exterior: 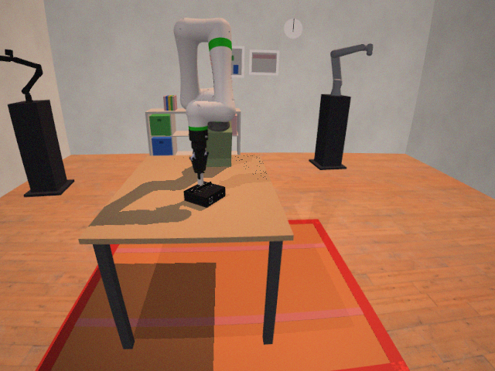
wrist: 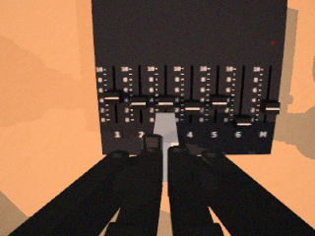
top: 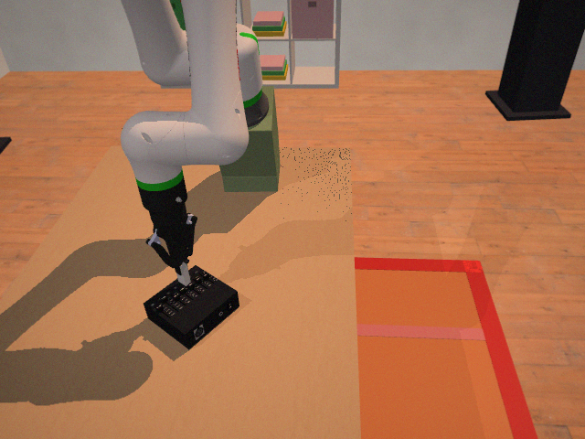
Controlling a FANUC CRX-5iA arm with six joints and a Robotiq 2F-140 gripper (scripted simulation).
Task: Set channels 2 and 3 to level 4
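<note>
Right now my hand is 30 mm above the channel 3 fader cap, 20 mm to the right of it and 20 mm short of it. From my hand the other things lie so: channel 1 fader cap: 50 mm to the left, 30 mm below, 10 mm behind; then channel 2 fader cap: 30 mm to the left, 30 mm below; then channel 6 fader cap: 50 mm ahead, 40 mm to the right, 30 mm below.
</note>
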